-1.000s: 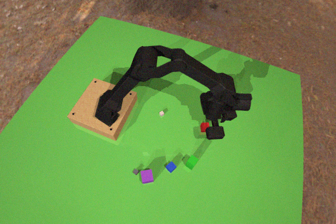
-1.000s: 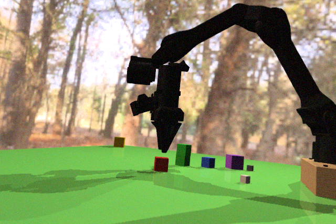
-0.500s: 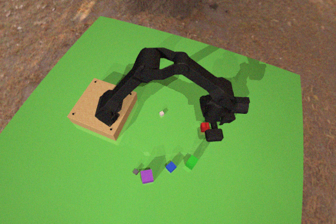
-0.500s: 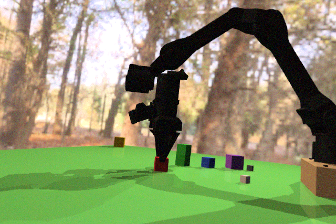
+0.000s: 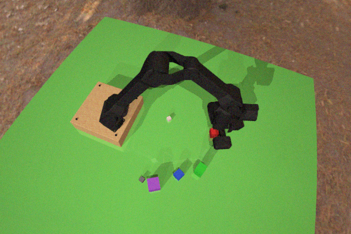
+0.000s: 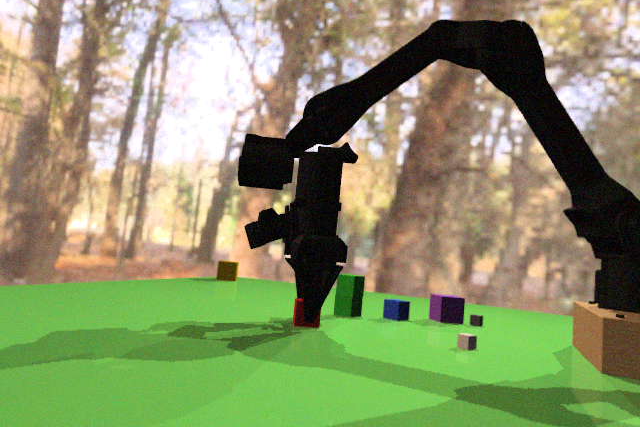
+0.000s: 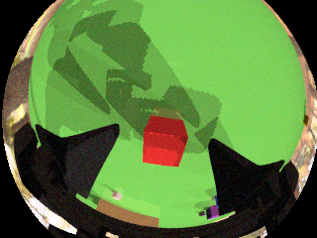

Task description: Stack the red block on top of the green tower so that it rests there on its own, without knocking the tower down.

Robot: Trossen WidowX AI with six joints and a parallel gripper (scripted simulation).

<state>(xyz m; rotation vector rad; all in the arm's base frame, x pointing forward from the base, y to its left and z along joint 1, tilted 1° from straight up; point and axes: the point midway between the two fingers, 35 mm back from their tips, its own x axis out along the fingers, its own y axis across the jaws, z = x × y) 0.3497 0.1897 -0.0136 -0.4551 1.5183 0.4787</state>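
Right now my gripper tip is 1 cm below the red block. From my gripper tip the other things lie so: blue block 4 cm behind, 22 cm to the right; then purple block 10 cm behind, 30 cm to the right, 1 cm above; then small white cube 19 cm behind, 4 cm to the right.
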